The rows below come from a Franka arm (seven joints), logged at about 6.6 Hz.
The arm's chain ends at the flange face. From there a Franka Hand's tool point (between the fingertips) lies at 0.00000 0.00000 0.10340 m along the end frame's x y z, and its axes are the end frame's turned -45 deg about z.
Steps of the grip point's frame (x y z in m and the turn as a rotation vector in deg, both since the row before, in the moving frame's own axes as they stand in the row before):
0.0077 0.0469 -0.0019 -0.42 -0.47 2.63
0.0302 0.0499 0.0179 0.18 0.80 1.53
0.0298 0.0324 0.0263 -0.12 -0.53 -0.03
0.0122 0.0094 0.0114 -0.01 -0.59 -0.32
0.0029 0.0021 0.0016 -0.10 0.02 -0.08
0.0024 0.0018 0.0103 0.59 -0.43 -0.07
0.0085 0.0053 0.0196 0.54 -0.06 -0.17
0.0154 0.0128 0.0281 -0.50 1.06 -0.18
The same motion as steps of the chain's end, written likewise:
0.0387 0.0266 -0.0019 -0.63 -0.04 2.63
0.0558 0.0152 0.0179 0.69 0.44 1.53
0.0445 0.0010 0.0263 -0.46 -0.29 -0.03
0.0160 -0.0027 0.0114 -0.42 -0.41 -0.32
0.0034 -0.0007 0.0016 -0.06 0.08 -0.08
0.0043 -0.0002 0.0103 0.11 -0.72 -0.07
0.0105 -0.0017 0.0196 0.34 -0.42 -0.17
0.0180 -0.0011 0.0281 0.40 1.10 -0.18

